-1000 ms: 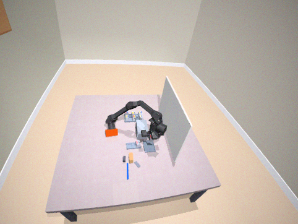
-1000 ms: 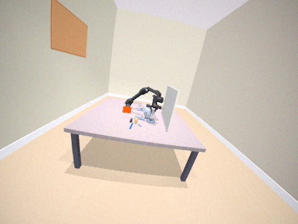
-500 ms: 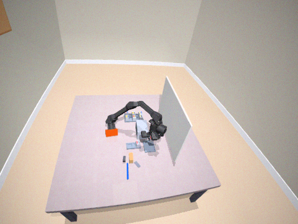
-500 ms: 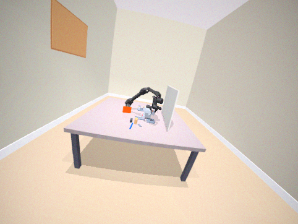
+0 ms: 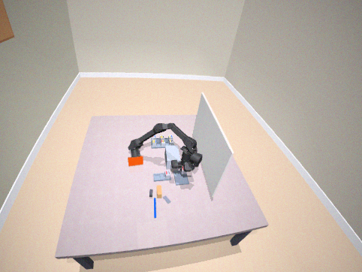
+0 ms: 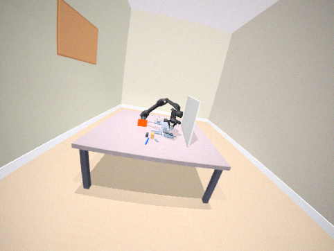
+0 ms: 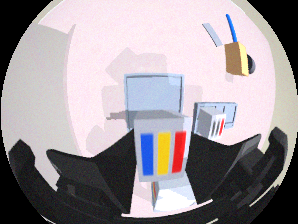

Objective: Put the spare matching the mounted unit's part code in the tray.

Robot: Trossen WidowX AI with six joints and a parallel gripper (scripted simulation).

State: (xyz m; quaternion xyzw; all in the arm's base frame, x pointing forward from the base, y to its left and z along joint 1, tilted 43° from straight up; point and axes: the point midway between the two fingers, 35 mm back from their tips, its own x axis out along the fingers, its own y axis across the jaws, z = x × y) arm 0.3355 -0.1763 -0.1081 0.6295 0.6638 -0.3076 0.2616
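The grey-blue tray lies 10 mm behind my gripper tip, 10 mm to the left of it and 80 mm below it. Round my gripper tip: tan block (190 mm behind, 110 mm to the right, 60 mm below); grey panel (210 mm ahead, 160 mm to the left, 140 mm above); mounted unit (50 mm behind, 190 mm to the left, 40 mm below).
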